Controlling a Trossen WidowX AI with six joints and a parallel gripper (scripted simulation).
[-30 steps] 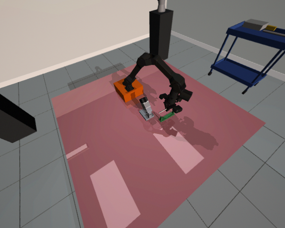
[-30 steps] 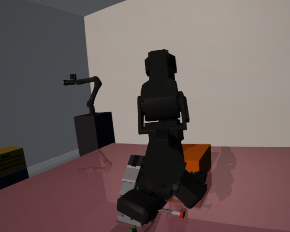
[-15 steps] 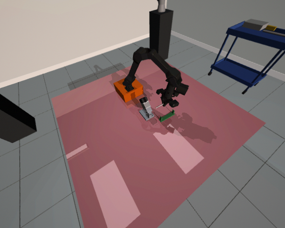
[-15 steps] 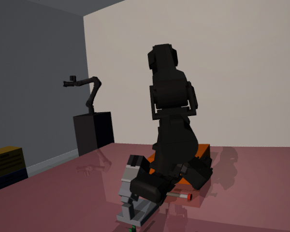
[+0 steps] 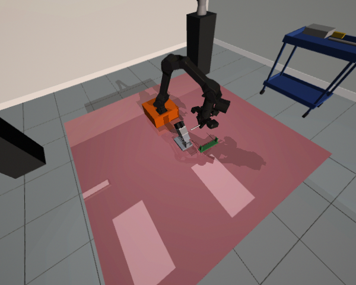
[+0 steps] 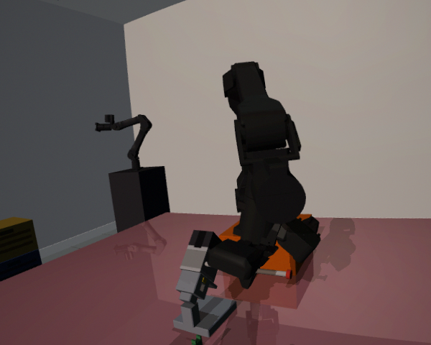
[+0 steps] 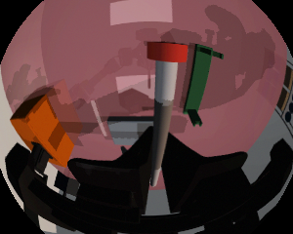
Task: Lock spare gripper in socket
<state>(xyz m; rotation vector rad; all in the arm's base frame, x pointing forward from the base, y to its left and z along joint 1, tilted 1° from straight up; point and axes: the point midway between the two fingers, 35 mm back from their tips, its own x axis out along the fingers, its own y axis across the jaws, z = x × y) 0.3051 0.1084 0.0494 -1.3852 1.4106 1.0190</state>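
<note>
The grey mount lies 2 cm behind my gripper tip, 11 cm to the right of it and 5 cm below it. From my gripper tip the other things lie so: spare gripper 5 cm behind, 11 cm to the right, 1 cm above; then green tray 8 cm ahead, 1 cm to the left, 8 cm below.
</note>
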